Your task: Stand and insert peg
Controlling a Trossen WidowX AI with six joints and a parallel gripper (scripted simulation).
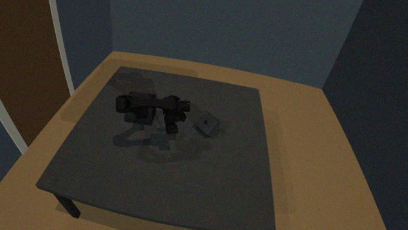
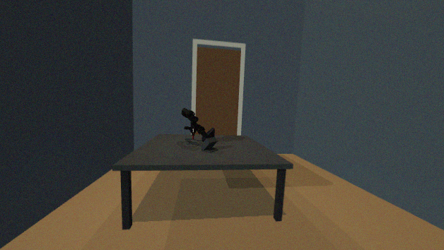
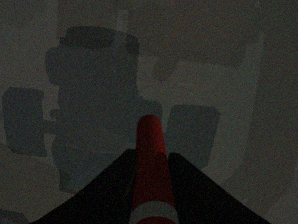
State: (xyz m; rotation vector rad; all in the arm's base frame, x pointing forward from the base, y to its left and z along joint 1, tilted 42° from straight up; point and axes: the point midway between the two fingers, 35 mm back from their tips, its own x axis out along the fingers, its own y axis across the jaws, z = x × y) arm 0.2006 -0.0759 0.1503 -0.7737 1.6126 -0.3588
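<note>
My gripper tip is now 230 mm short of the panel, 140 mm to the right of it and 40 mm above it. Round my gripper tip: red peg (20 mm above).
</note>
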